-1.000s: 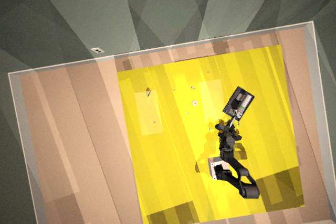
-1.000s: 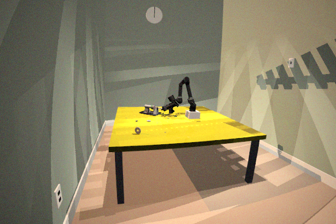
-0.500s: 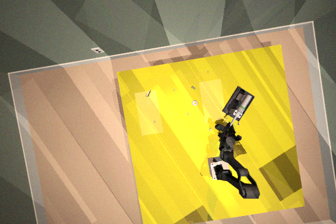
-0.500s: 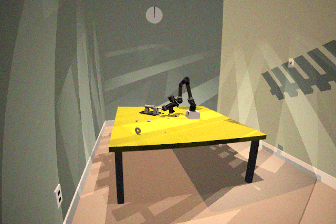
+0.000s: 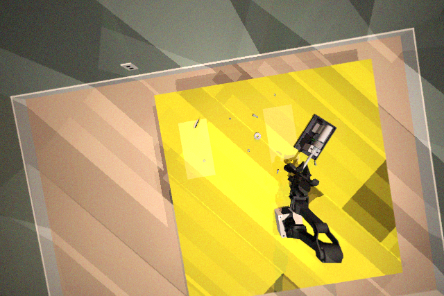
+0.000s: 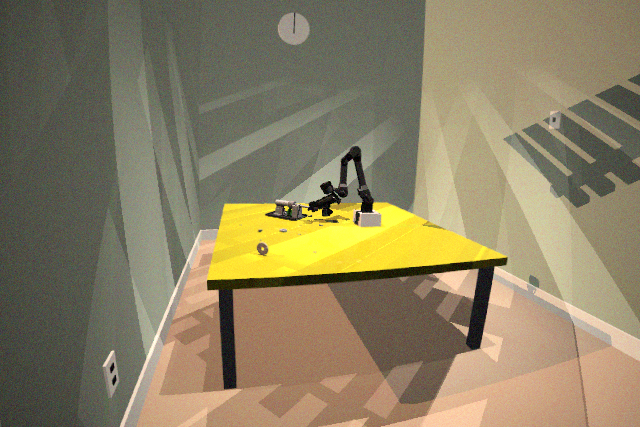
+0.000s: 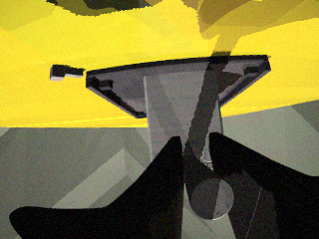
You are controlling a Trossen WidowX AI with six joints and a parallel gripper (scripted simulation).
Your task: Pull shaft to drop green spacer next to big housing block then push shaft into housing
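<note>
My gripper tip is now 4 cm to the left of the grey shaft, 3 cm short of it and 2 cm below it. From my gripper tip the other things lie so: green spacer: 11 cm to the right, 8 cm ahead, 3 cm below.
</note>
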